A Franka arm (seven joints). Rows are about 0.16 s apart.
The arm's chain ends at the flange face. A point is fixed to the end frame.
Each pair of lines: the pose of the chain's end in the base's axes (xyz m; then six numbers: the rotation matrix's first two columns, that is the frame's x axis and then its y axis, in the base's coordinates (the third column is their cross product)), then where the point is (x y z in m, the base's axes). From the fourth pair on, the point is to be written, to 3 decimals.
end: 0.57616 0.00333 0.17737 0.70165 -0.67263 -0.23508 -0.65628 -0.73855 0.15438
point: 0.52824 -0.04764 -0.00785
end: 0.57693 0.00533 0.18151 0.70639 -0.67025 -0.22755 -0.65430 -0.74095 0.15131
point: 0.53070 -0.04638 -0.00394
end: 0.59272 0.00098 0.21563 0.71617 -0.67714 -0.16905 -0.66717 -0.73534 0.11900
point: 0.55869 -0.05353 0.02835
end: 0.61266 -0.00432 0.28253 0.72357 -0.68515 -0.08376 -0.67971 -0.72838 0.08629
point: 0.594 -0.065 0.095
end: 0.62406 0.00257 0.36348 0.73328 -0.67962 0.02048 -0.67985 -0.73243 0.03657
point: 0.627 -0.065 0.177
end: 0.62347 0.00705 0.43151 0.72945 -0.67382 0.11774 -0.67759 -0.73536 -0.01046
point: 0.646 -0.066 0.249
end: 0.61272 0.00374 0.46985 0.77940 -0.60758 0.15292 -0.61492 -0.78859 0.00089
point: 0.645 -0.073 0.290
